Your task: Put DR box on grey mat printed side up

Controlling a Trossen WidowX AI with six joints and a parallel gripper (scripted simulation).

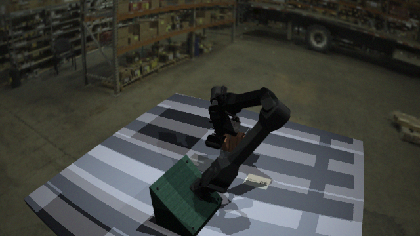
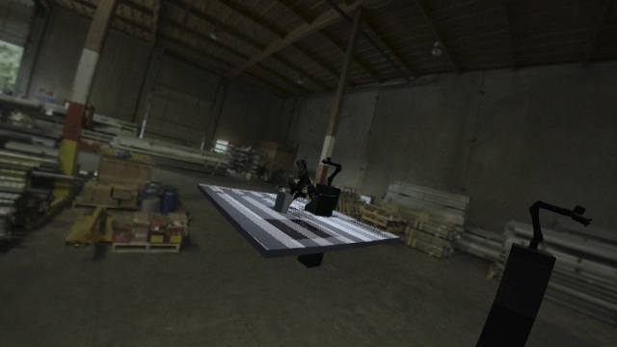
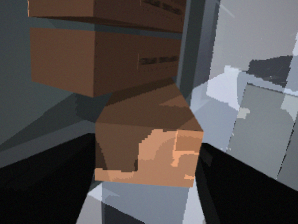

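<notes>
Right now the grey mat is 11 cm below my gripper tip, 7 cm behind it and 6 cm to the left of it. The rest, counted from my gripper tip: white card 19 cm to the right, 11 cm below, 8 cm behind.
</notes>
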